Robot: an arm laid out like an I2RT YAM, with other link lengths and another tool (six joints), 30 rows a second.
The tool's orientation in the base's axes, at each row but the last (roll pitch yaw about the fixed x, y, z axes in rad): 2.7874, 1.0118, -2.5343; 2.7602, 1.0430, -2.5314; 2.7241, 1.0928, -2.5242; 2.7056, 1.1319, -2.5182; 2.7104, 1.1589, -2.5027
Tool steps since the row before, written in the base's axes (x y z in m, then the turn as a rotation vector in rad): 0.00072, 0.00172, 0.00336, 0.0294, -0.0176, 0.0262; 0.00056, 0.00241, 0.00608, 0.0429, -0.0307, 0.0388; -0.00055, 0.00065, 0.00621, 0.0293, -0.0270, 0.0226; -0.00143, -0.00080, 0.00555, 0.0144, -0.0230, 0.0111; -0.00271, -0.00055, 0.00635, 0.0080, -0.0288, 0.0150
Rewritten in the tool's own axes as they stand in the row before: -0.00368, 0.00109, -0.00007, -0.0297, -0.0286, -0.0127; -0.00618, 0.00208, -0.00075, -0.0424, -0.0445, -0.0226; -0.00548, 0.00196, -0.00233, -0.0239, -0.0344, -0.0186; -0.00433, 0.00179, -0.00340, -0.0093, -0.0219, -0.0171; -0.00482, 0.00309, -0.00390, -0.0094, -0.0187, -0.0261
